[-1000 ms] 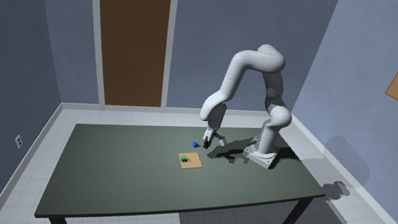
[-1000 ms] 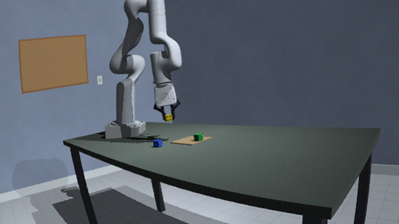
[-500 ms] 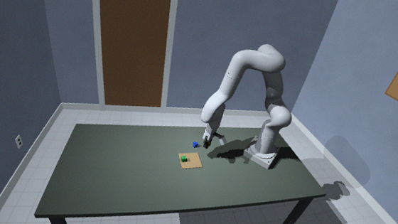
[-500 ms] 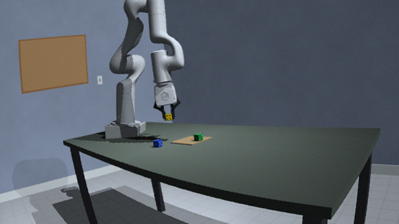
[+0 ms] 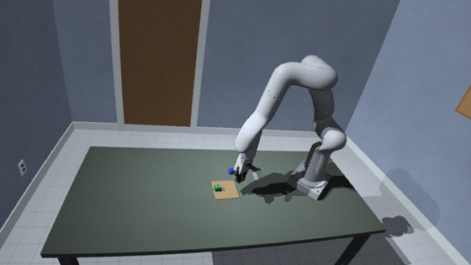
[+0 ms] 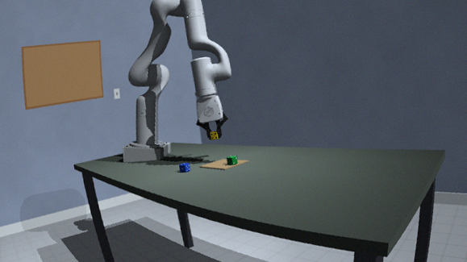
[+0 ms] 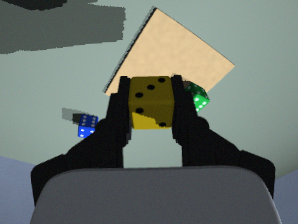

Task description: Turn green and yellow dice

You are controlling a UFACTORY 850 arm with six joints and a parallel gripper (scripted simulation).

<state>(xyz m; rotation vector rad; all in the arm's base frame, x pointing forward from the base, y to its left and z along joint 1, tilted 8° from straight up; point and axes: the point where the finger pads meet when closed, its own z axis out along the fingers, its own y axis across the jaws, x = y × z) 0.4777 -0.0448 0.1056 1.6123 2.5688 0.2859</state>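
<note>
Now: hand 120 mm above the tan mat, 60 mm short of it and 40 mm to the left of it. Round my hand: green die (110 mm ahead, 100 mm below, 50 mm to the right); then yellow die (10 mm below); then blue die (170 mm to the right, 100 mm below, 30 mm behind).
</note>
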